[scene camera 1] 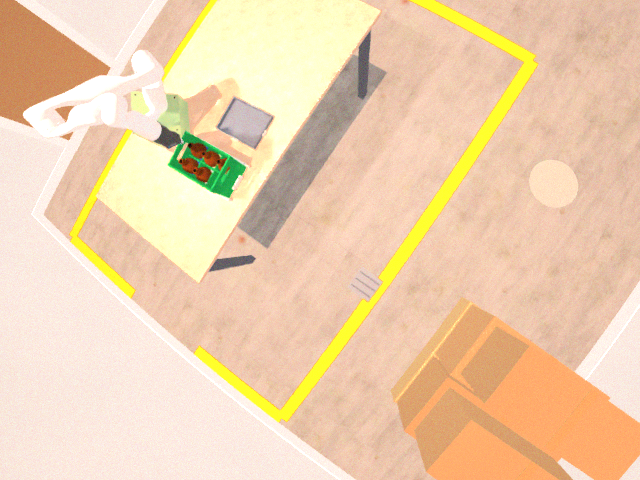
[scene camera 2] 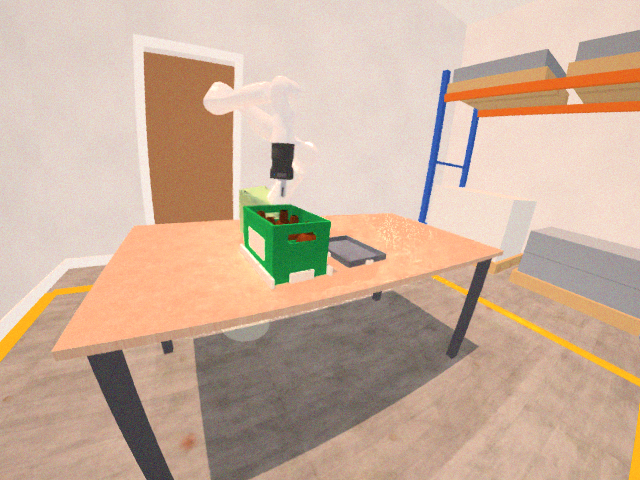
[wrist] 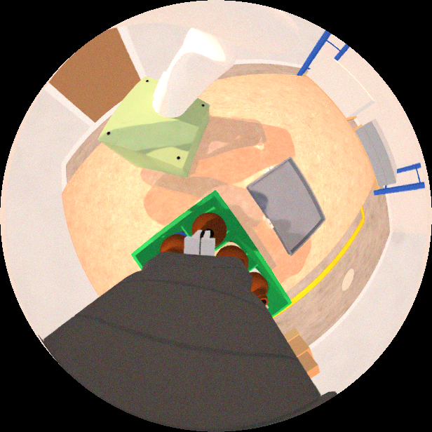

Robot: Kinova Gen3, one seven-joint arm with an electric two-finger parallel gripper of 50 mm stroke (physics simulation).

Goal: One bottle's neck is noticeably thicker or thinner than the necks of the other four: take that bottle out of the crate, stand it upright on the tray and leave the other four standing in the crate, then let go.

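Frame: origin at the arm's base, x ahead, y left, z up, level; metres.
Seen in the pictures: gripper, fingertip midpoint: [scene camera 1: 181,141] [scene camera 2: 283,196]; arm's base at its link origin: [scene camera 1: 157,105] [scene camera 2: 275,201].
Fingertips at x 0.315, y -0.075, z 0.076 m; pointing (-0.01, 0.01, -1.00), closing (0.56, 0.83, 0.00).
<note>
Offsets run from my fingertips to a thing's top centre. "spot": to the spot under its first point. Level surfaces: height alone.
The green crate {0.093 m ahead, 0.030 m right, 0.039 m down} [scene camera 1: 221,190] [scene camera 2: 299,260] [wrist: 175,223] stands on the table and holds several brown bottles. One bottle [wrist: 216,221] stands in the crate's corner towards the green robot base, its dark mouth just beside the fingertips in the wrist view. Another bottle [wrist: 233,255] and one farther along [wrist: 259,283] show beside the gripper body; more are partly hidden. I cannot tell which neck differs in thickness. My gripper [scene camera 2: 282,194] [wrist: 203,238] is shut with nothing between its fingers, above the crate and the bottles. The grey tray {spot: 0.071 m ahead, 0.266 m left, 0.208 m down} [scene camera 1: 245,121] [scene camera 2: 356,250] [wrist: 295,210] holds no bottle.
The light green robot base [scene camera 1: 177,111] [wrist: 155,140] stands beyond the crate's end. The tray lies a short way off one long side of the crate, with the crate wall between it and the bottles. White strips lie along the crate's foot on the table {0.214 m down} [scene camera 2: 180,273].
</note>
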